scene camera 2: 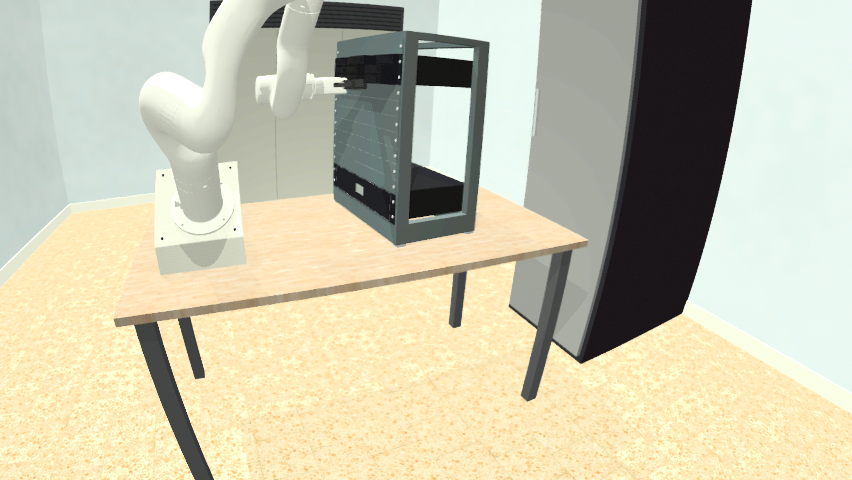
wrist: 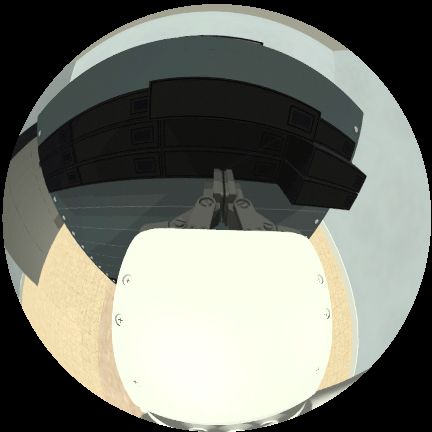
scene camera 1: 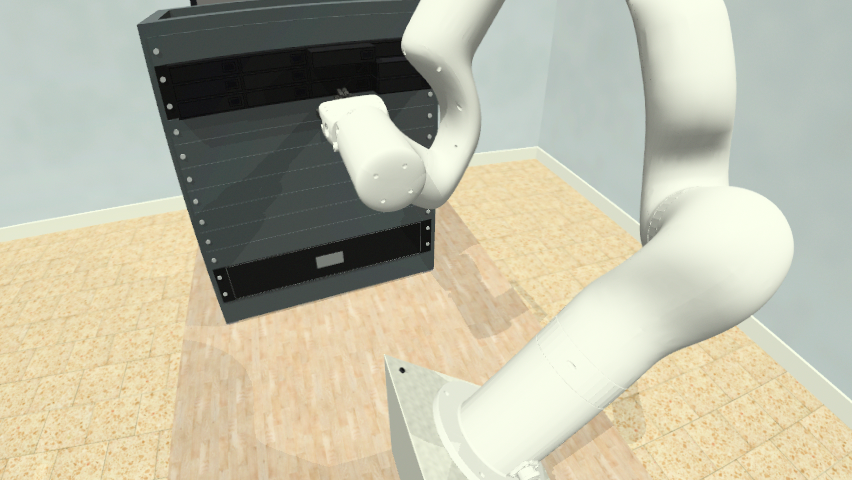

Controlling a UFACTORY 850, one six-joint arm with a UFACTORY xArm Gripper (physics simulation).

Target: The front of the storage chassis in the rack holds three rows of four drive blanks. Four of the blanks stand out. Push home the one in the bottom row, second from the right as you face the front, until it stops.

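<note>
The storage chassis [scene camera 1: 165, 93] [scene camera 2: 444, 71] sits high in the rack [scene camera 1: 268, 32] [scene camera 2: 403, 137] [wrist: 210, 57]. The bottom-row blank second from the right [wrist: 192, 164] looks about level with the blank above it [wrist: 215, 134]; a small step cannot be told. My gripper [scene camera 1: 342, 92] [scene camera 2: 361, 84] [wrist: 221, 182] is shut and empty. Its tips overlap the lower part of that bottom-row blank's face, right of its middle and left of its latch; contact cannot be made out. In scene camera 1 the hand hides much of this blank.
The top-row blank second from the right [scene camera 1: 341, 56] [wrist: 225, 100] stands out above the fingers. The rightmost middle blank [wrist: 332, 166] and rightmost bottom blank [wrist: 322, 192] stand out to the right. A black unit [scene camera 1: 286, 271] [scene camera 2: 375, 197] sits low in the rack, on the table [scene camera 2: 310, 262].
</note>
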